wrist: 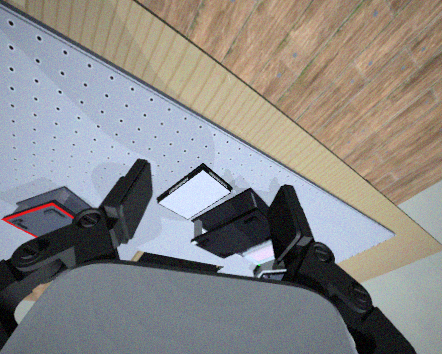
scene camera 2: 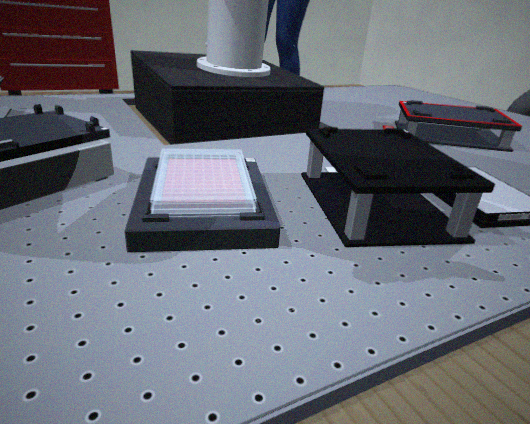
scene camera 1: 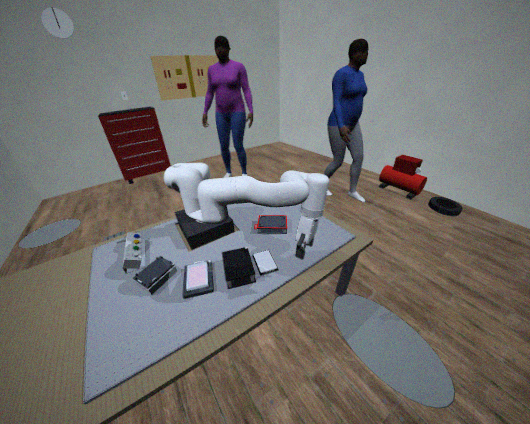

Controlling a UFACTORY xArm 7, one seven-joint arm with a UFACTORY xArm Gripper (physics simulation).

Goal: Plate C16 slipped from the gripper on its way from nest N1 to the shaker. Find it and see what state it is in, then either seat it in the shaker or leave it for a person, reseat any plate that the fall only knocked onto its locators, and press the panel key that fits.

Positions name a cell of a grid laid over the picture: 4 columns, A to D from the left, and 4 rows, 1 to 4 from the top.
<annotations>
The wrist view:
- my gripper: B3
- white plate: B3
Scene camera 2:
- shaker: A2
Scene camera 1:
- shaker: B3
</annotations>
